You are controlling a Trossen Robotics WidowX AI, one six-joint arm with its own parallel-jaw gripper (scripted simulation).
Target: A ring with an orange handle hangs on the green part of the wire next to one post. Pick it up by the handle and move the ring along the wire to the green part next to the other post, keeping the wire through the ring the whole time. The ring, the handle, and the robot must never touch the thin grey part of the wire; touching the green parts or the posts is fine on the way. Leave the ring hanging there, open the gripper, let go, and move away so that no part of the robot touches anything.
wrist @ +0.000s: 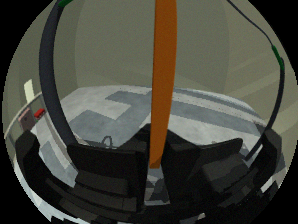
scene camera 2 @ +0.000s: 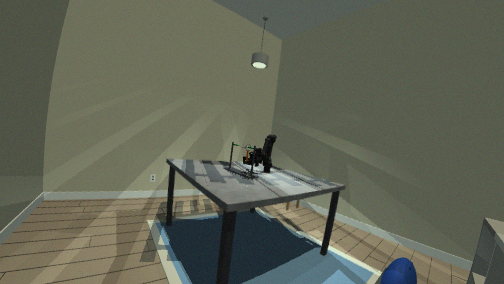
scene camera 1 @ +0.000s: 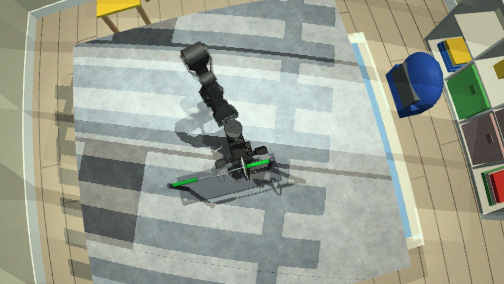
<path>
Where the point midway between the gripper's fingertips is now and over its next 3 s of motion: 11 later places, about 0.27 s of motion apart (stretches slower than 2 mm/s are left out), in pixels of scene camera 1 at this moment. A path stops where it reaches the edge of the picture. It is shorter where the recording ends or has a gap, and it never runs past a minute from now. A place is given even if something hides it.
My gripper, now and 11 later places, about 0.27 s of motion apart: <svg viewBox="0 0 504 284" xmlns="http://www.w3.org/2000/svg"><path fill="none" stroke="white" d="M248 180L250 179L251 178L252 177L253 177L253 176L252 175L251 171L250 167L249 164L249 163L248 163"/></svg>
</path>
